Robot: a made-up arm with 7 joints.
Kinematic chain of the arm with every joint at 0, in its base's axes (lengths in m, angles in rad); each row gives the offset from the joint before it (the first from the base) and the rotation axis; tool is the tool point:
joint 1: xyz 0 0 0.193 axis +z
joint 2: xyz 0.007 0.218 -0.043 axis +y
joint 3: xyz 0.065 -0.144 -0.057 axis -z
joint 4: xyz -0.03 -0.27 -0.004 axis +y
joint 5: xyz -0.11 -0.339 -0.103 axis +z
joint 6: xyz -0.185 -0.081 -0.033 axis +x
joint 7: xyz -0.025 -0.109 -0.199 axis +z
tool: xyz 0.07 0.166 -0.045
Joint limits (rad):
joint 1: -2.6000..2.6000
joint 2: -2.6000..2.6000
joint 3: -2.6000..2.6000
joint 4: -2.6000..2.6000
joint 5: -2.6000..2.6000
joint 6: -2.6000..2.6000
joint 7: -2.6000..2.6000
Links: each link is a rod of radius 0.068 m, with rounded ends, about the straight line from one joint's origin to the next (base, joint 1, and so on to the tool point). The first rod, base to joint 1, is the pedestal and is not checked.
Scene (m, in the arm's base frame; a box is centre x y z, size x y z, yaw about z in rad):
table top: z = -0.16
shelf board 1: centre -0.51 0.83 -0 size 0.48 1.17 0.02 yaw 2.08
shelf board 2: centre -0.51 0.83 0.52 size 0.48 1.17 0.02 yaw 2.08
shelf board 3: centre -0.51 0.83 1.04 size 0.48 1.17 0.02 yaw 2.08
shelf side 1: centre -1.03 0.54 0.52 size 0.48 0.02 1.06 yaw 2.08
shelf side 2: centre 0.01 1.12 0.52 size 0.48 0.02 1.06 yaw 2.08
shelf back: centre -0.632 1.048 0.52 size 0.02 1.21 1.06 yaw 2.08
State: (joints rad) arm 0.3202 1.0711 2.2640 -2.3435 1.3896 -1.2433 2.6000
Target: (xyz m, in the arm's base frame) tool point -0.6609 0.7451 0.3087
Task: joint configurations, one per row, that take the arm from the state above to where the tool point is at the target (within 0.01 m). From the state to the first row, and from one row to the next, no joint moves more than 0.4 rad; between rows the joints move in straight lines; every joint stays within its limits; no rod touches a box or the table.
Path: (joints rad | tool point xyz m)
1: 0.6314 0.9591 1.9998 -2.4008 0.9981 -1.1295 2.4001 | -0.7574 0.1034 0.9413
2: 0.9426 0.8471 1.7355 -2.4582 0.6066 -1.0156 2.2003 | -0.4898 -0.6104 0.9039
3: 1.2538 0.7351 1.4713 -2.5155 0.2151 -0.9018 2.0004 | 0.1879 -0.8719 0.6559
4: 1.5651 0.6231 1.2070 -2.5729 -0.1764 -0.7880 1.8005 | 0.7528 -0.5058 0.3402
5: 1.8238 0.4382 0.8237 -2.5796 -0.3815 -0.4848 1.7206 | 0.8403 0.1584 0.0834
6: 2.0825 0.2533 0.4404 -2.5864 -0.5866 -0.1817 1.6407 | 0.4087 0.6560 0.0294
7: 2.3413 0.0684 0.0570 -2.5932 -0.7917 0.1214 1.5607 | -0.1534 0.6754 0.1480
8: 2.6000 -0.1165 -0.3263 -2.6000 -0.9968 0.4246 1.4808 | -0.4409 0.3511 0.3087
9: 2.6000 -0.1589 -0.4062 -2.6000 -0.6042 0.1106 1.6849 | -0.6056 0.5257 0.2926
10: 2.6000 -0.2014 -0.4861 -2.6000 -0.2116 -0.2034 1.8889 | -0.6609 0.7451 0.3087

